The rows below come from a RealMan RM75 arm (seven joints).
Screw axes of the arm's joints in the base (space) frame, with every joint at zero. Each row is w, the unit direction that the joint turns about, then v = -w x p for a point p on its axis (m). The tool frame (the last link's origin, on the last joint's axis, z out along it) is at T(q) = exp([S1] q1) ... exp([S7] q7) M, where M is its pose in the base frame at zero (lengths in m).
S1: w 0 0 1 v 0 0 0
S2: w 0 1 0 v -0.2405 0 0
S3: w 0 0 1 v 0 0 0
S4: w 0 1 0 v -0.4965 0 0
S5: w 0 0 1 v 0 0 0
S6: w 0 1 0 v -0.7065 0 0
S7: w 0 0 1 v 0 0 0
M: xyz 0 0 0.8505 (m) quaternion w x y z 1 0 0 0
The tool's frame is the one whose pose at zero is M.
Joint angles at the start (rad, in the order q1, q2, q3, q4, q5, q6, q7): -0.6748, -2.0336, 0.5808, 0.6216, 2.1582, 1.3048, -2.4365
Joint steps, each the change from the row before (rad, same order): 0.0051, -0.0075, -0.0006, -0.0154, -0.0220, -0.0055, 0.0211; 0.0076, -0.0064, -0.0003, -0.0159, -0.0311, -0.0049, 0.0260; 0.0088, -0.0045, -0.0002, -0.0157, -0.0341, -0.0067, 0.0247; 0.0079, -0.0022, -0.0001, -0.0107, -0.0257, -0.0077, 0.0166; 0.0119, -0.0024, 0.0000, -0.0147, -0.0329, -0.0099, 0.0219; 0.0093, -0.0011, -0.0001, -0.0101, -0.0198, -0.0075, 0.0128; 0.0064, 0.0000, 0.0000, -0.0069, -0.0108, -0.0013, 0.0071
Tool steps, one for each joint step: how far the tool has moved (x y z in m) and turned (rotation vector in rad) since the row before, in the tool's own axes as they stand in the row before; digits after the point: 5 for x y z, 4 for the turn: -0.00453, -0.00040, 0.00313, -0.0179, 0.0070, -0.0057; -0.00407, -0.00051, 0.00216, -0.0221, 0.0136, -0.0054; -0.00311, -0.00110, 0.00104, -0.0199, 0.0190, -0.0076; -0.00165, -0.00164, -0.00017, -0.0107, 0.0182, -0.0074; -0.00254, -0.00293, -0.00087, -0.0114, 0.0238, -0.0111; -0.00194, -0.00284, -0.00121, -0.0039, 0.0159, -0.0098; -0.00167, -0.00189, -0.00112, -0.0029, 0.0068, -0.0071
